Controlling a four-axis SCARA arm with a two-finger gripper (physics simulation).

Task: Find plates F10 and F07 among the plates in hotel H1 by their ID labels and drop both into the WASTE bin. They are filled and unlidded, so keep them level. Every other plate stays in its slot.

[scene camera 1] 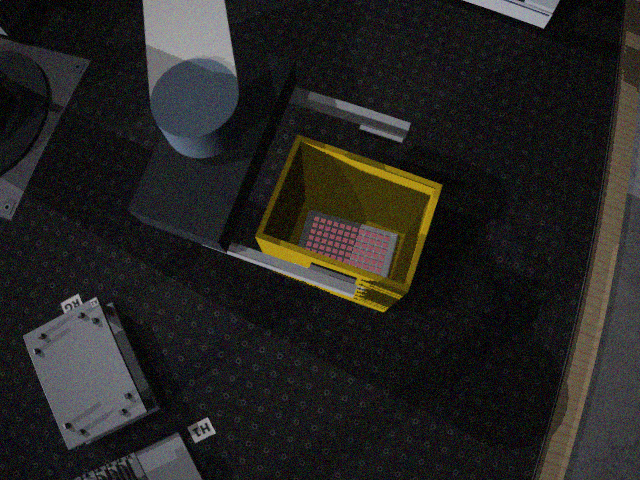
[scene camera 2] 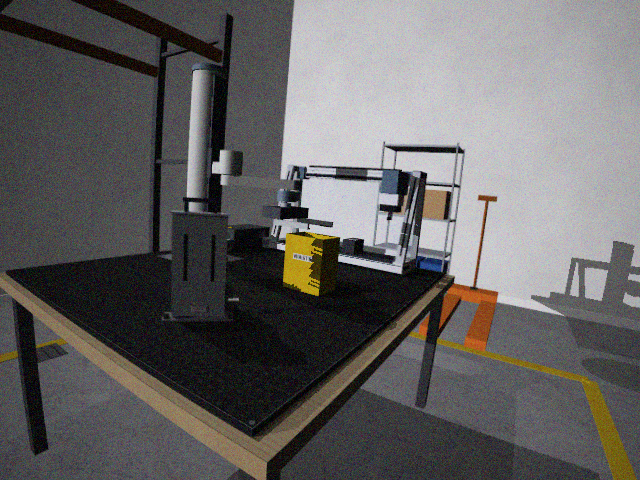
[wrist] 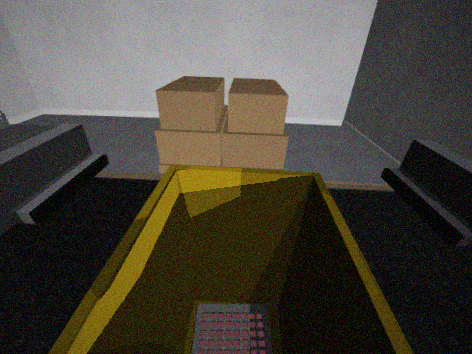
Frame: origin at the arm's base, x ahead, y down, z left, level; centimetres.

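Where they show: gripper, between the fingertips: (scene camera 1: 383, 207) (scene camera 2: 321, 225) (wrist: 244, 150).
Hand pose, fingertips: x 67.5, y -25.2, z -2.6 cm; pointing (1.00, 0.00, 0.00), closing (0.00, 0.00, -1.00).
After its pixels a point has its place.
The yellow WASTE bin (scene camera 1: 423, 232) @(x 72.2, y -21.3, z -2.4 cm) (scene camera 2: 300, 273) @(x 64.1, y -7.8, z -8.5 cm) (wrist: 352, 255) @(x 64.7, y -21.3, z -8.0 cm) stands upright on the dark table. A grey plate with pink-filled wells (scene camera 1: 351, 245) @(x 65.5, y -3.2, z -1.7 cm) (wrist: 230, 330) @(x 68.4, y -3.2, z -2.2 cm) lies on the bin floor, looking flat; its ID label is not readable. My gripper (scene camera 1: 381, 210) @(x 67.5, y -25.2, z -2.6 cm) (scene camera 2: 330, 223) @(x 67.5, y -25.2, z -2.6 cm) (wrist: 244, 150) @(x 67.5, y -25.2, z -2.6 cm) is open and empty over the bin, one finger along each long side, apart from the plate below. Part of hotel H1 (scene camera 1: 168, 458) @(x 51.9, y -2.1, z -37.0 cm) shows at the lower left edge of scene camera 1, beside its H1 tag (scene camera 1: 201, 429) @(x 54.7, y -1.3, z -31.7 cm). The plate labels in the hotel are not readable.
A grey stand (scene camera 1: 85, 374) @(x 39.0, y -7.3, z -29.9 cm) with an RG tag (scene camera 1: 71, 303) @(x 30.4, y -1.3, z -22.6 cm) is beside the hotel. In scene camera 2, a grey tower (scene camera 2: 199, 279) @(x 59.1, y -12.0, z -49.1 cm) is left of the bin and a gantry frame (scene camera 2: 410, 222) @(x 84.6, y -26.5, z 51.1 cm) is behind it. Cardboard boxes (wrist: 192, 107) stand beyond the table.
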